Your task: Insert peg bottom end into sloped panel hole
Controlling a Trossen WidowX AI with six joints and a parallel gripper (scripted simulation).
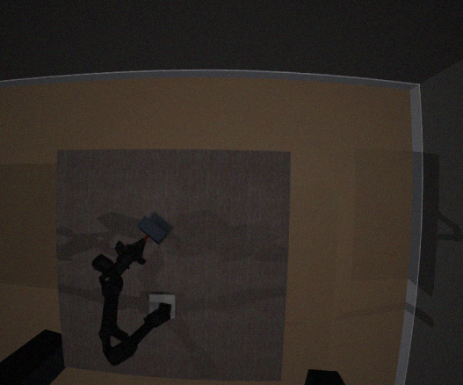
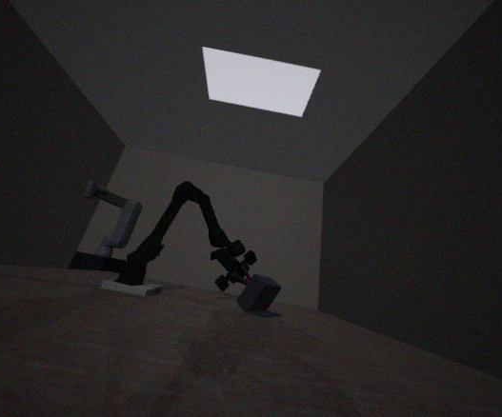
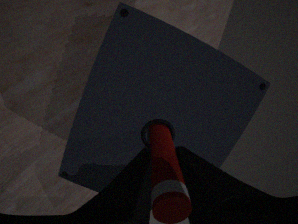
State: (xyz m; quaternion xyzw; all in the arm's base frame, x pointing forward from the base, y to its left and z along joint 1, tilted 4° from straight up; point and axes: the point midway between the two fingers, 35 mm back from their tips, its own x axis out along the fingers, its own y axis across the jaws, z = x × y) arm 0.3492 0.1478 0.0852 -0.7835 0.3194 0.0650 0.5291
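Now: the sloped panel 4 cm ahead of my gripper tip, 3 cm below it and 2 cm to the right of it. Also, from my gripper tip: peg (1 cm to the left, 1 cm behind, 1 cm above).
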